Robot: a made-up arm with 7 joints. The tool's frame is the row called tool. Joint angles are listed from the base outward.
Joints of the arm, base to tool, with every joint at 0 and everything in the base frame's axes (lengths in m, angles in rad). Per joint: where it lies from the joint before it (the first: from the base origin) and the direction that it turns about. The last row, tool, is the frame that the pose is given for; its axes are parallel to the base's.
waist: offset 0 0.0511 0 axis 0 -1 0
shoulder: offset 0 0.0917 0 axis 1 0 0
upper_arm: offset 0 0 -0.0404 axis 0 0 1
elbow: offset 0 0 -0.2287 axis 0 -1 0
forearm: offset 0 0 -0.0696 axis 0 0 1
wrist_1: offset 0 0 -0.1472 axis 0 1 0
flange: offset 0 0 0 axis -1 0 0
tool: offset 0 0 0
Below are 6 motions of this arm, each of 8 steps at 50 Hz.
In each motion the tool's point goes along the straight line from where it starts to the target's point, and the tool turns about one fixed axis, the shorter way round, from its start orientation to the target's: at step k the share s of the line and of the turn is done. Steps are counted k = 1, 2, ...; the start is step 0. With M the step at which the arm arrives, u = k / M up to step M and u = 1 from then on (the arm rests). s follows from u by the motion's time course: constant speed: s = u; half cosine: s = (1 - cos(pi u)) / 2; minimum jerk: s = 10 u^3 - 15 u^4 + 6 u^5.
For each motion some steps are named. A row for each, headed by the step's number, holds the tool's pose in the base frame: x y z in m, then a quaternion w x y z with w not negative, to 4 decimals.
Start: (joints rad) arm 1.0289 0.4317 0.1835 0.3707 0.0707 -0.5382 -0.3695
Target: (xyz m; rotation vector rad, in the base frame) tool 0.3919 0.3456 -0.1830 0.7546 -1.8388 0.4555
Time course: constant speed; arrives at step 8
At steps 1, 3, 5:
1: 0.4001 0.3520 -0.1554 0.4884 0.2898 -0.7776 0.2696
3: 0.3978 0.3502 -0.1633 0.4989 0.2974 -0.7756 0.2472
5: 0.3954 0.3484 -0.1712 0.5091 0.3047 -0.7730 0.2245

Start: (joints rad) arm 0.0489 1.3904 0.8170 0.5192 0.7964 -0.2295 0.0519
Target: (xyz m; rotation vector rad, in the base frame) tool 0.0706 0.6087 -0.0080 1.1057 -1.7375 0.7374
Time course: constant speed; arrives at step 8
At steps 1, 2, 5, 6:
1: 0.0734 0.6070 -0.0021 0.4331 0.4509 -0.7158 0.3110
2: 0.0730 0.6073 -0.0030 0.4368 0.4506 -0.7144 0.3094
5: 0.0718 0.6080 -0.0055 0.4480 0.4499 -0.7101 0.3044
6: 0.0714 0.6082 -0.0063 0.4517 0.4496 -0.7086 0.3028

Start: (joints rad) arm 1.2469 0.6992 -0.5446 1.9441 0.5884 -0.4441 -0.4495
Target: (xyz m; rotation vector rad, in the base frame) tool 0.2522 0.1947 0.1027 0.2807 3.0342 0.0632
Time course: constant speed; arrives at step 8
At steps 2, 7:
2: 0.2555 0.1875 0.0977 0.0224 0.1155 0.9910 0.0636
7: 0.2528 0.1935 0.1019 0.0428 0.0959 0.9941 0.0279

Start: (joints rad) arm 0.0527 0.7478 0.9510 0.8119 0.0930 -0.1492 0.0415
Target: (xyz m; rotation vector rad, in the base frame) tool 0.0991 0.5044 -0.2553 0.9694 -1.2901 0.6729
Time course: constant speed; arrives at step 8
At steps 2, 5, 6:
2: 0.1019 0.5169 -0.2247 0.6380 0.4397 -0.5715 0.2701
5: 0.1005 0.5107 -0.2400 0.6399 0.4325 -0.5688 0.2827
6: 0.1000 0.5086 -0.2451 0.6405 0.4301 -0.5679 0.2869

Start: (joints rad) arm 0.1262 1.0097 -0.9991 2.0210 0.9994 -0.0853 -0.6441
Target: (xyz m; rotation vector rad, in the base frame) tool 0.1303 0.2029 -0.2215 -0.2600 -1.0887 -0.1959
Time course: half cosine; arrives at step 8
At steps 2, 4, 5, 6, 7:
2: 0.1334 0.2033 -0.2175 0.8390 -0.1050 -0.5296 -0.0682
4: 0.1321 0.2032 -0.2192 0.8407 -0.1125 -0.5238 -0.0784
5: 0.1314 0.2031 -0.2201 0.8416 -0.1166 -0.5207 -0.0839
6: 0.1308 0.2030 -0.2208 0.8423 -0.1200 -0.5180 -0.0886
7: 0.1304 0.2029 -0.2213 0.8427 -0.1223 -0.5162 -0.0917

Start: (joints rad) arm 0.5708 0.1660 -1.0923 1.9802 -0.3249 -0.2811 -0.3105
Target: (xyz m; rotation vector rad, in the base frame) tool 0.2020 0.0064 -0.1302 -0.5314 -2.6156 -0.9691
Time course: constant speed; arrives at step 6
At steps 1, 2, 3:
1: 0.1922 0.0001 -0.1273 0.1306 -0.1947 -0.9177 -0.3208
2: 0.1942 0.0014 -0.1279 0.1346 -0.1928 -0.9163 -0.3241
3: 0.1961 0.0026 -0.1285 0.1385 -0.1909 -0.9150 -0.3275

